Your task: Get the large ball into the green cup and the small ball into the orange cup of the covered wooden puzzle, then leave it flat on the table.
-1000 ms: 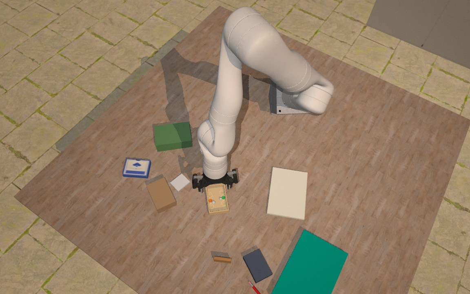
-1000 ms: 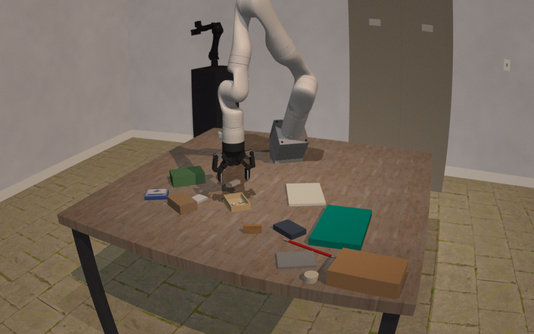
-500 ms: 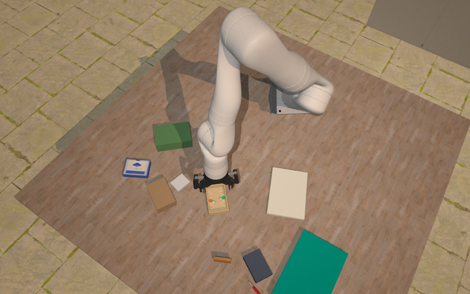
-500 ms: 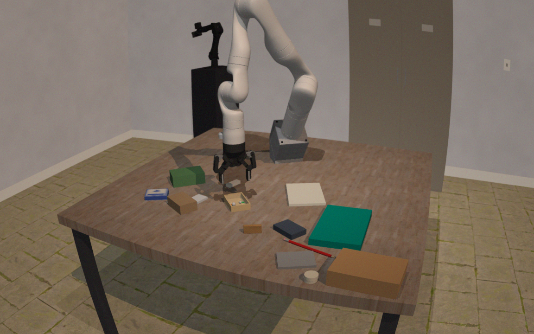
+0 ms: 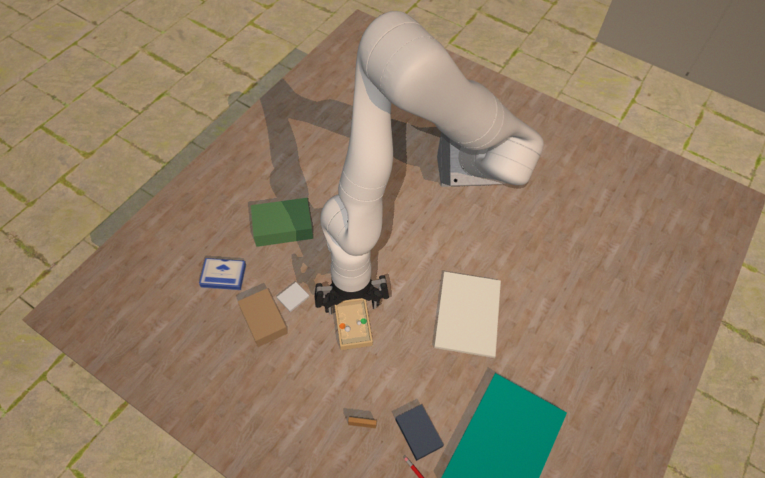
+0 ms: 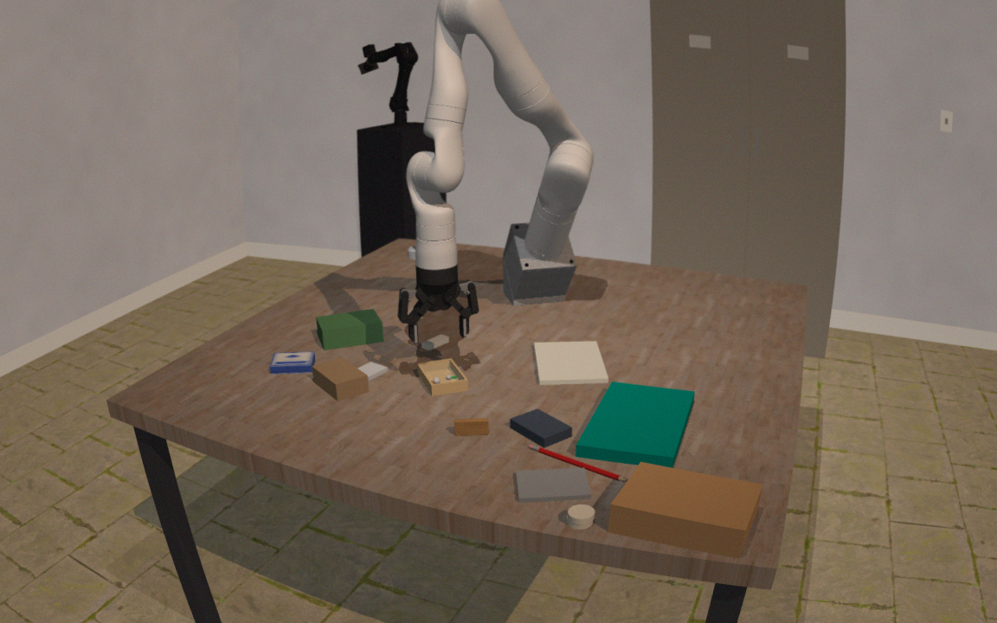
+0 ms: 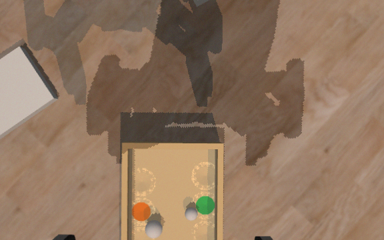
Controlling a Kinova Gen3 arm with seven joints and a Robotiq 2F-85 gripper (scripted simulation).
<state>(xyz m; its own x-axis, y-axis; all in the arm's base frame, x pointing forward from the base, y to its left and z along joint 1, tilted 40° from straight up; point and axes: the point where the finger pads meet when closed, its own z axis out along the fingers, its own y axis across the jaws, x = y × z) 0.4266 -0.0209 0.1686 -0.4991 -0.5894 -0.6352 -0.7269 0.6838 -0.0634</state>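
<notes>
The wooden puzzle box lies 9 cm below my hand. Round my hand: white tile: 5 cm ahead, 14 cm to the right, 9 cm below; then brown block: 14 cm ahead, 14 cm to the right, 7 cm below; then cream slab: 21 cm behind, 16 cm to the left, 9 cm below.
</notes>
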